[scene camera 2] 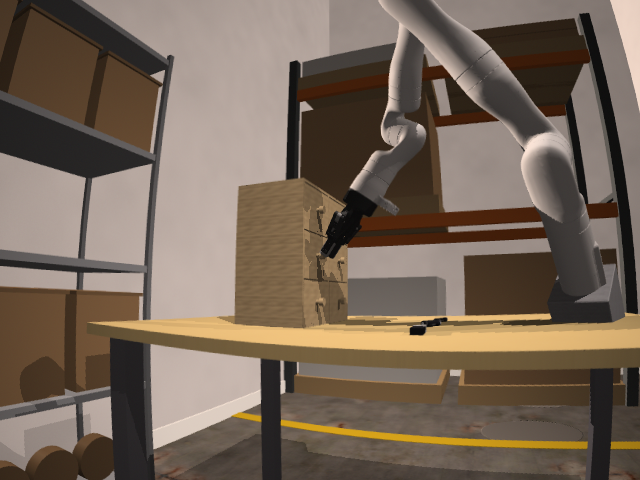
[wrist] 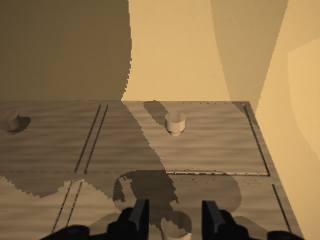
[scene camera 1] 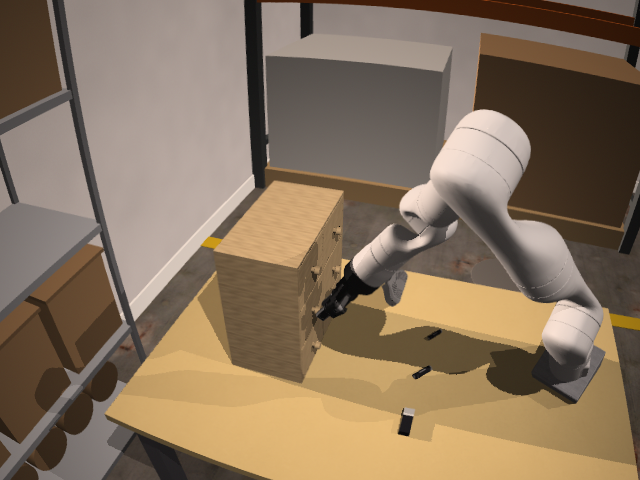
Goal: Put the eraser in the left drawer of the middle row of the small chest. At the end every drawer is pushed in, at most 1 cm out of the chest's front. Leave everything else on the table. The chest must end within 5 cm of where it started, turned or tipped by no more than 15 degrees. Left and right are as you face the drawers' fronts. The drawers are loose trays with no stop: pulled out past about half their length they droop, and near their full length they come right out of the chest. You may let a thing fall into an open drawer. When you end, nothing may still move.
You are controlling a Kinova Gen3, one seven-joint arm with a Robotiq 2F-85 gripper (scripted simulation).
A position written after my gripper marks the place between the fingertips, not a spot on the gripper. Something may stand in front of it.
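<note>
A small wooden chest (scene camera 1: 257, 263) is there for me to see, and scene camera 2 shows me the chest too (scene camera 2: 269, 272). There is also a drawer (wrist: 147, 139). As for my gripper (scene camera 2: 326, 256), I find it in scene camera 1 as well (scene camera 1: 322, 311), and the wrist view has the gripper (wrist: 175, 216) too.
</note>
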